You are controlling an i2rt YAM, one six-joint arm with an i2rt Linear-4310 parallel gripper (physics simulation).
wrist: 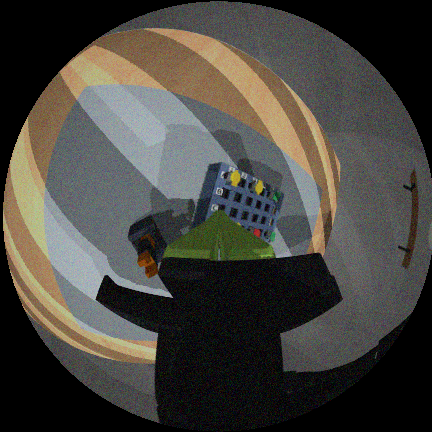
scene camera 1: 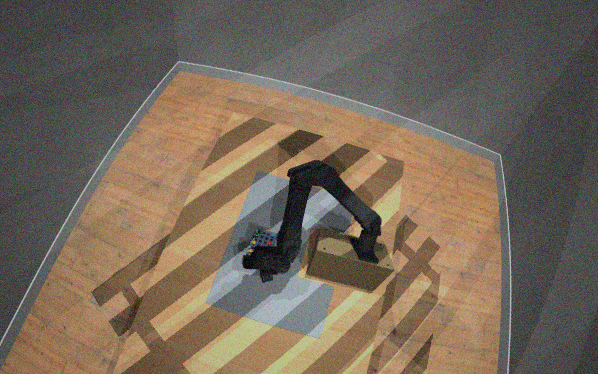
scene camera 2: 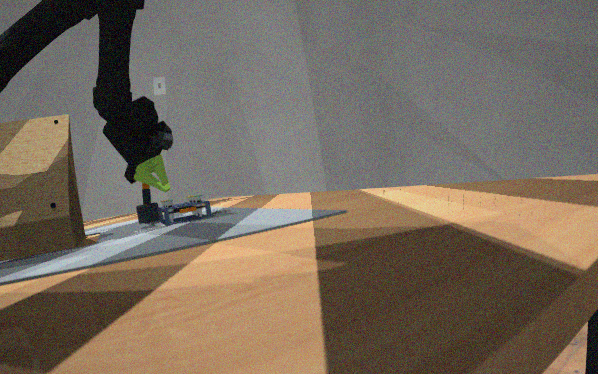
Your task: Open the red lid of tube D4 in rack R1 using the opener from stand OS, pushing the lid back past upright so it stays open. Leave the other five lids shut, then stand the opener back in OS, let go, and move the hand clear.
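Frame: origin at the arm's base, x right, y ahead, z up, level; metres.
Seen in the pictures: gripper, between the fingertips: (wrist: 218, 215) (scene camera 2: 167, 190); arm's base, origin of its link: (scene camera 1: 363, 251).
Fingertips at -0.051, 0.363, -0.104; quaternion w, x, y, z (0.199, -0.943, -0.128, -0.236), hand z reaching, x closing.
Offsets run from my fingertips to a thing's top centre, as dx, dy, dz. Level surfaces: height alone.
My gripper (scene camera 2: 167, 189) (wrist: 218, 215) is shut, its green fingertips together with nothing between them. It hangs above the lettered blue rack (scene camera 2: 164, 216) (wrist: 202, 200), covering its near left part in the wrist view. The red lid @[+0.075, -0.026, -0.020] (wrist: 257, 233) shows at the rack's near edge, right of the fingertips, and looks shut. Yellow lids (wrist: 235, 178) (wrist: 259, 187) and green lids (wrist: 276, 197) (wrist: 273, 236) also show; another yellow lid is mostly hidden by the fingers. The opener @[-0.061, -0.037, +0.025] (scene camera 2: 145, 187) (wrist: 148, 265), with its orange handle, stands upright in the black stand (scene camera 2: 147, 213) (wrist: 142, 229), left of the gripper in the wrist view.
A grey-blue mat @[dz -0.061] (scene camera 1: 227, 295) (scene camera 2: 280, 216) (wrist: 75, 150) lies under the rack and stand. The arm's base is at a large wooden box (scene camera 1: 347, 274) (scene camera 2: 37, 210) beside the mat. A brown rail (wrist: 414, 215) shows at the wrist view's right edge.
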